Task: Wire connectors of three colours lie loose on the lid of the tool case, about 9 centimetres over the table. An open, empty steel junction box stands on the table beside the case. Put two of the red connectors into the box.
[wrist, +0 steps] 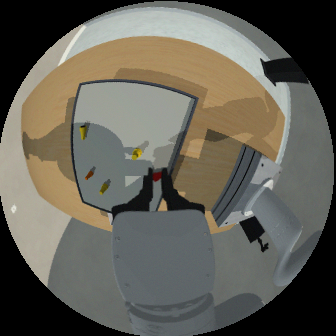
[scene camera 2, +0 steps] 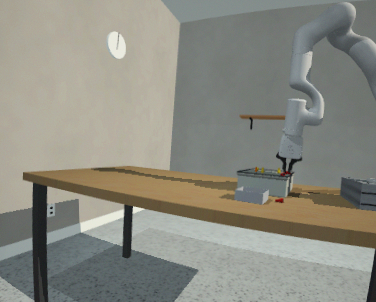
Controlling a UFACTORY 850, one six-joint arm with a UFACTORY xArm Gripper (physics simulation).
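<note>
My gripper (scene camera 2: 287, 171) (wrist: 156, 173) is shut on a red connector (wrist: 157, 177), low over the lid (wrist: 135, 107) at the right edge of the tool case (scene camera 2: 262, 183). Red also shows at the fingertips in the scene view; whether it is one connector or two I cannot tell. Another red connector (scene camera 2: 279, 200) lies on the table between the case's front and the table edge, right of the junction box. The steel junction box (scene camera 2: 251, 196) stands in front of the case; its inside is hard to see. Yellow connectors (wrist: 83, 132) (wrist: 137, 153) (wrist: 104, 188) and an orange connector (wrist: 89, 175) lie on the lid.
A grey ribbed block (scene camera 2: 366, 195) (wrist: 235, 177) stands on the wooden table (scene camera 2: 125, 182) to the right of the case. A wall shelf (scene camera 2: 262, 117) is behind the arm. The gripper body hides the near side of the table in the wrist view.
</note>
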